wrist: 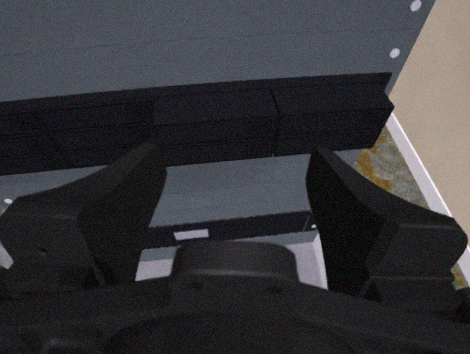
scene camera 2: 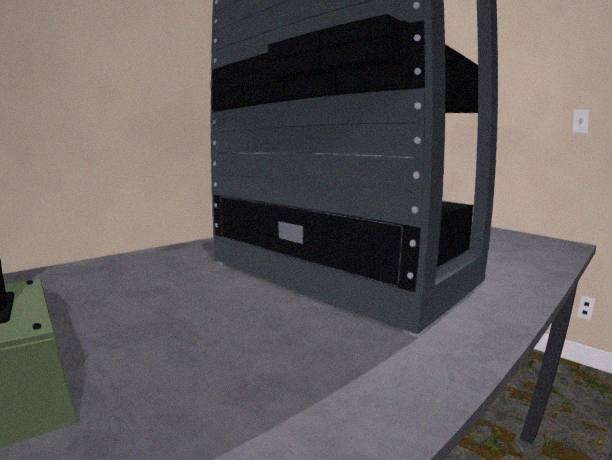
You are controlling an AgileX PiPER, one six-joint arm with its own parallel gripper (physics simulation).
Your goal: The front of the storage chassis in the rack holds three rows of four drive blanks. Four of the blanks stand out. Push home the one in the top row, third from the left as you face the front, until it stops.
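Observation:
The black storage chassis (scene camera 2: 240, 90) (wrist: 75, 145) sits in the grey rack (scene camera 2: 432, 165) (wrist: 200, 55). In the wrist view, the blank third from the left in the top row (wrist: 215, 107) stands out past the blanks to its left. The blank at the right end of that row (wrist: 332, 102) also stands out, beside it across a narrow seam. In scene camera 2 the dark blanks are hard to tell apart. My gripper (wrist: 237, 160) is open, with nothing visible between its fingers. Its fingertips appear below the top row, in front of the chassis; the exact gap is unclear. The gripper does not show in scene camera 2.
A lower black unit (scene camera 2: 350, 250) (wrist: 260, 226) with a light label (scene camera 2: 290, 232) (wrist: 191, 234) sits near the rack's foot. The rack stands on a grey table (scene camera 2: 200, 350). A green block (scene camera 2: 30, 385) with a black mount stands at the left. The wall is beyond the rack.

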